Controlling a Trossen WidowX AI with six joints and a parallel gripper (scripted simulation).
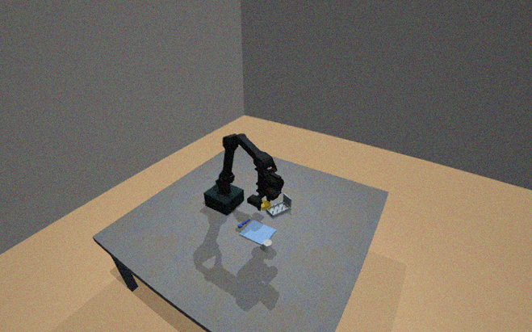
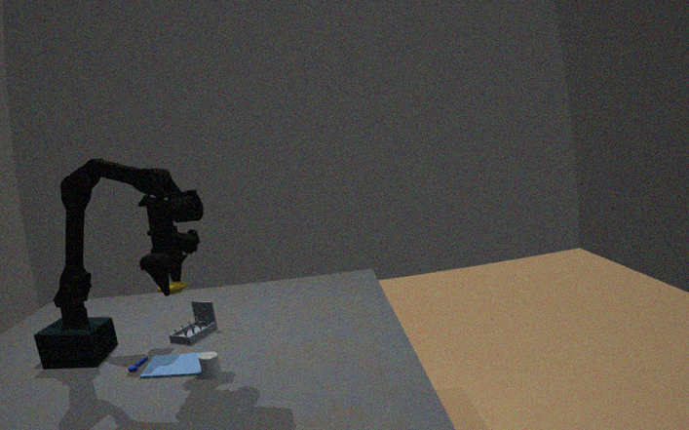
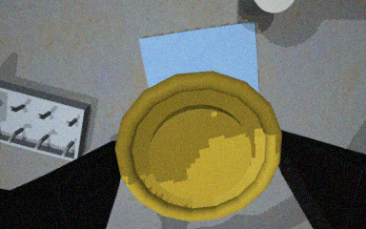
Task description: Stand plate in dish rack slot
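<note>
My gripper tip is now 3 cm past the dish rack, 19 cm to the right of it and 15 cm above it. Round my gripper tip: yellow plate 1 cm above; then light blue mat 2 cm behind, 2 cm to the right, 18 cm below; then white cup 8 cm ahead, 9 cm to the right, 15 cm below.
</note>
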